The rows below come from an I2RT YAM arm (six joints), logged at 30 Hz.
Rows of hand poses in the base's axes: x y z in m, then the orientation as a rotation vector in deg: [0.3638 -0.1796 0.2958 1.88 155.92 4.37]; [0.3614 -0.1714 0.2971 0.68 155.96 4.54]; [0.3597 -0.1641 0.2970 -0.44 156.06 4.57]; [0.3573 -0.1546 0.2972 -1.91 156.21 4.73]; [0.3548 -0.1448 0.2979 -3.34 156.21 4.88]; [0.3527 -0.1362 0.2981 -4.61 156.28 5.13]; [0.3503 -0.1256 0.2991 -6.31 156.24 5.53]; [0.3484 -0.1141 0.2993 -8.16 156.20 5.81]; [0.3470 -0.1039 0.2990 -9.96 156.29 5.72]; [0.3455 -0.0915 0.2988 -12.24 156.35 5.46]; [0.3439 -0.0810 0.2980 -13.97 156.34 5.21]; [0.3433 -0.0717 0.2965 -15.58 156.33 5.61]
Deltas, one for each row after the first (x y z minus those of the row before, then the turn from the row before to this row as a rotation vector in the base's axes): [-0.0024 0.0082 0.0013 -0.06 0.01 0.87]; [-0.0017 0.0073 -0.0001 -0.15 0.08 0.79]; [-0.0024 0.0095 0.0002 -0.11 0.13 1.06]; [-0.0025 0.0098 0.0007 -0.11 0.00 1.03]; [-0.0021 0.0086 0.0002 -0.02 0.08 0.93]; [-0.0024 0.0106 0.0010 0.03 -0.01 1.25]; [-0.0019 0.0115 0.0002 -0.08 0.00 1.34]; [-0.0014 0.0102 -0.0003 -0.34 0.13 1.25]; [-0.0015 0.0124 -0.0002 -0.52 0.12 1.56]; [-0.0016 0.0105 -0.0008 -0.43 0.05 1.18]; [-0.0006 0.0093 -0.0015 0.04 0.12 1.18]
